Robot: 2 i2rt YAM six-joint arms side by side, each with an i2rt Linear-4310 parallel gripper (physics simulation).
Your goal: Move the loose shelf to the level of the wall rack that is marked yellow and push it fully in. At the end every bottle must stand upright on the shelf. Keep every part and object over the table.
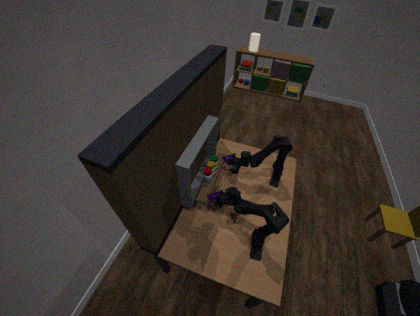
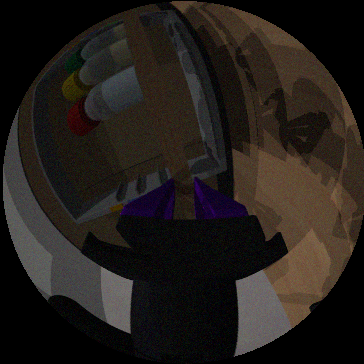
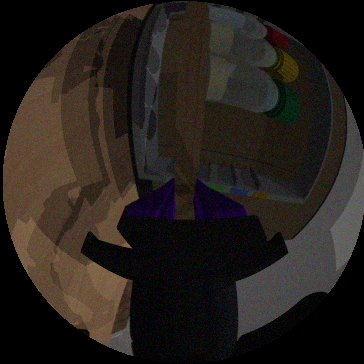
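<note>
The wooden loose shelf [image 2: 167, 117] [image 3: 191, 75] spans the front opening of the grey wall rack [image 1: 199, 142] [image 2: 90, 214] [image 3: 316, 150], low in it. Its seating depth is unclear. My left gripper [image 1: 209, 197] [image 2: 184, 181] is shut on one end of the shelf. My right gripper [image 1: 224, 159] [image 3: 184, 182] is shut on its other end. Bottles with a red cap [image 1: 207, 171] [image 2: 82, 118], yellow cap [image 1: 211, 164] [image 3: 286, 67] and green cap [image 1: 214, 158] [image 3: 285, 105] stand upright on the shelf. The orange-yellow mark [image 2: 117, 207] [image 3: 261, 195] is above the shelf's level; blue and green marks lie between.
The rack is fixed to a tall brown panel [image 1: 150, 165] with a dark top, along the table's [image 1: 225, 265] left edge. Slotted side walls flank the shelf ends. A cube shelf unit [image 1: 275, 56], a yellow chair [image 1: 397, 221] and a dark object [image 1: 395, 300] are away from the table.
</note>
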